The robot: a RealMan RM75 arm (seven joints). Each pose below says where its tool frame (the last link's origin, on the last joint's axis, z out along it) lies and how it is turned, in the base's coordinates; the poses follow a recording.
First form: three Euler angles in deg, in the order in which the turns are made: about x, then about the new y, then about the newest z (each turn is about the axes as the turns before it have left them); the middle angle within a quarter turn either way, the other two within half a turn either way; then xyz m.
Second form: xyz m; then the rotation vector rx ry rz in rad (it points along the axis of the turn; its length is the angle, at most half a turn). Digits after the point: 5 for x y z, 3 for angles.
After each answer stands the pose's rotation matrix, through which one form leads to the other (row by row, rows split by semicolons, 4 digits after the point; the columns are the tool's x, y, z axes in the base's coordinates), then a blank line. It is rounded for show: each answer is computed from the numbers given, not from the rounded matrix.
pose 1, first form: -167.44, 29.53, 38.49, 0.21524, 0.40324, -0.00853
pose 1, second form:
0.21524, 0.40324, -0.00853, -2.534, 0.968, -0.576
0.6810 -0.5415 0.4929; -0.6914 -0.6973 0.1892; 0.2412 -0.4696 -0.8493

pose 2, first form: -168.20, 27.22, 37.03, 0.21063, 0.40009, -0.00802
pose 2, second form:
0.21063, 0.40009, -0.00802, -2.584, 0.938, -0.541
0.7099 -0.5355 0.4574; -0.6642 -0.7251 0.1818; 0.2343 -0.4329 -0.8705

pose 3, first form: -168.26, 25.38, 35.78, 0.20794, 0.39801, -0.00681
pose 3, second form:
0.20794, 0.39801, -0.00681, -2.616, 0.912, -0.506
0.7330 -0.5282 0.4286; -0.6432 -0.7433 0.1838; 0.2215 -0.4104 -0.8846

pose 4, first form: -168.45, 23.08, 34.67, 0.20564, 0.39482, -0.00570
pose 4, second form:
0.20564, 0.39482, -0.00570, -2.651, 0.888, -0.461
0.7566 -0.5233 0.3920; -0.6219 -0.7611 0.1842; 0.2020 -0.3832 -0.9013

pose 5, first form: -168.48, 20.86, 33.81, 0.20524, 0.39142, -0.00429
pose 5, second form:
0.20524, 0.39142, -0.00429, -2.679, 0.869, -0.413
0.7764 -0.5200 0.3561; -0.6043 -0.7746 0.1866; 0.1788 -0.3601 -0.9156

